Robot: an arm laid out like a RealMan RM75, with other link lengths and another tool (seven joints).
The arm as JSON. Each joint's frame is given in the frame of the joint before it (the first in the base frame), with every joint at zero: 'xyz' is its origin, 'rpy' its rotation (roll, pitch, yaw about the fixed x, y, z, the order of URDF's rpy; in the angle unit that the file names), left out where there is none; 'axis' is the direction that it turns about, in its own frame. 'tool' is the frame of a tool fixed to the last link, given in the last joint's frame.
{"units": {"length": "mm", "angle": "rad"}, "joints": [
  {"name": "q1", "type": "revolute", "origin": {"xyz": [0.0, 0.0, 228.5]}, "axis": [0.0, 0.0, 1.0]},
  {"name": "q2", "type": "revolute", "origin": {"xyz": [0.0, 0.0, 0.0]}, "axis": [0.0, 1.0, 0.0]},
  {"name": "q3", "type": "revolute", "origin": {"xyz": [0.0, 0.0, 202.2]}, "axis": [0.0, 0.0, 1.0]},
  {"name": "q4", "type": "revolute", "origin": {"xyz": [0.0, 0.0, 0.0]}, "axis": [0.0, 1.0, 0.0]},
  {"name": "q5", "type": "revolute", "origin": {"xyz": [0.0, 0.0, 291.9]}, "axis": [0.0, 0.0, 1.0]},
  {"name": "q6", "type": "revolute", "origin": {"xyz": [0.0, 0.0, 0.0]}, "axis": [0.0, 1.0, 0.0]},
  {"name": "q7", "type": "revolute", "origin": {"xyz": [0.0, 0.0, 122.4]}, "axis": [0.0, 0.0, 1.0]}
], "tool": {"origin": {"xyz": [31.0, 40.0, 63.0], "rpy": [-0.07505, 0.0, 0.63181]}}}
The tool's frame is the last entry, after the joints.
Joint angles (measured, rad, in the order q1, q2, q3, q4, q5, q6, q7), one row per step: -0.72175 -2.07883 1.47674 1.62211 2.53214 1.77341 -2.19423; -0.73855 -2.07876 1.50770 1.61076 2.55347 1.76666 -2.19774; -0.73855 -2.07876 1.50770 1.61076 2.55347 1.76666 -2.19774; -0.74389 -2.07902 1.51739 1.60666 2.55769 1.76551 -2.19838; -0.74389 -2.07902 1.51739 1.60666 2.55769 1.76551 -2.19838; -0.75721 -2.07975 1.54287 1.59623 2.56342 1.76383 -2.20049; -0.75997 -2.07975 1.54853 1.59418 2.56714 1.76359 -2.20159; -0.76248 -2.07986 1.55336 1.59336 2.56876 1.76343 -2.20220; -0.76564 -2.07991 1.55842 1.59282 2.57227 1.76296 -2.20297; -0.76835 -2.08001 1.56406 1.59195 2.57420 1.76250 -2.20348; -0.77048 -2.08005 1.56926 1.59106 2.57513 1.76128 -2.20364; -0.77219 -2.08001 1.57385 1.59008 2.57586 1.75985 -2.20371; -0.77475 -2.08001 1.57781 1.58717 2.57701 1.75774 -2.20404
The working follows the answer.
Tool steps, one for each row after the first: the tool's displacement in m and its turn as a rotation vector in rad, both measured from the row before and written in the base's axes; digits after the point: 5 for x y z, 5 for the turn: 0.00127 -0.00123 -0.00782 -0.00451 0.03235 -0.01993; 0.00000 0.00000 0.00000 0.00000 0.00000 0.00000; 0.00052 -0.00087 -0.00260 -0.00415 0.00898 -0.00615; 0.00000 0.00000 0.00000 0.00000 0.00000 0.00000; 0.00164 -0.00321 -0.00690 -0.01482 0.02053 -0.01526; -0.00001 -0.00040 -0.00135 -0.00112 0.00636 -0.00275; 0.00046 -0.00063 -0.00112 -0.00193 0.00403 -0.00364; 0.00051 -0.00041 -0.00105 -0.00032 0.00526 -0.00462; 0.00048 -0.00070 -0.00129 -0.00205 0.00462 -0.00444; 0.00047 -0.00063 -0.00125 -0.00211 0.00330 -0.00432; 0.00034 -0.00050 -0.00112 -0.00175 0.00277 -0.00370; 0.00020 -0.00012 -0.00124 -0.00120 0.00284 -0.00266
Tool pose at each row, in the base's axes (x y z in m, rotation vector in rad; rounded; the steps above come from the unrounded poses): 0.01172 0.33411 -0.02494 2.89632 -0.96046 -0.74445; 0.01299 0.33288 -0.03276 2.86568 -0.98788 -0.78667; 0.01299 0.33288 -0.03276 2.86568 -0.98788 -0.78667; 0.01350 0.33201 -0.03536 2.85443 -0.99663 -0.79625; 0.01350 0.33201 -0.03536 2.85443 -0.99663 -0.79625; 0.01515 0.32880 -0.04226 2.82374 -1.01875 -0.81409; 0.01513 0.32840 -0.04362 2.81760 -1.02217 -0.82195; 0.01559 0.32777 -0.04474 2.81216 -1.02731 -0.82619; 0.01611 0.32736 -0.04579 2.80688 -1.03353 -0.83334; 0.01659 0.32666 -0.04707 2.80067 -1.03976 -0.83831; 0.01706 0.32603 -0.04832 2.79536 -1.04598 -0.84147; 0.01740 0.32553 -0.04944 2.79088 -1.05131 -0.84415; 0.01759 0.32541 -0.05068 2.78709 -1.05500 -0.84722

